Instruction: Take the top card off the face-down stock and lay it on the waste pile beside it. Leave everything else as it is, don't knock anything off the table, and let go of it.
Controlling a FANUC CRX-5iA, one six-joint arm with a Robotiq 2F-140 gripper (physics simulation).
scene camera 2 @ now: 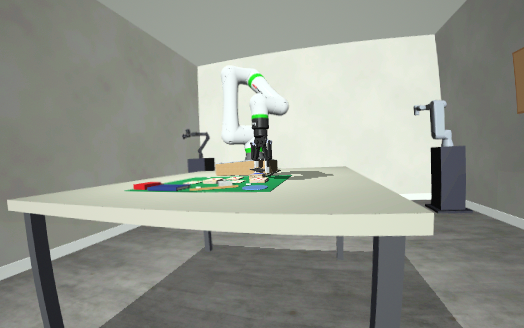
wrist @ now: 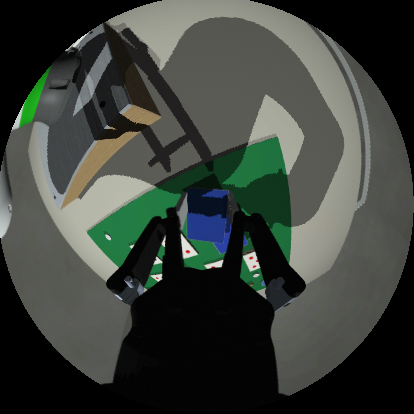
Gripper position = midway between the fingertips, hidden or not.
Observation:
In view: the gripper [wrist: 206,198] and a green mat [scene camera 2: 275,180].
The green mat is seen too in the wrist view [wrist: 256,175].

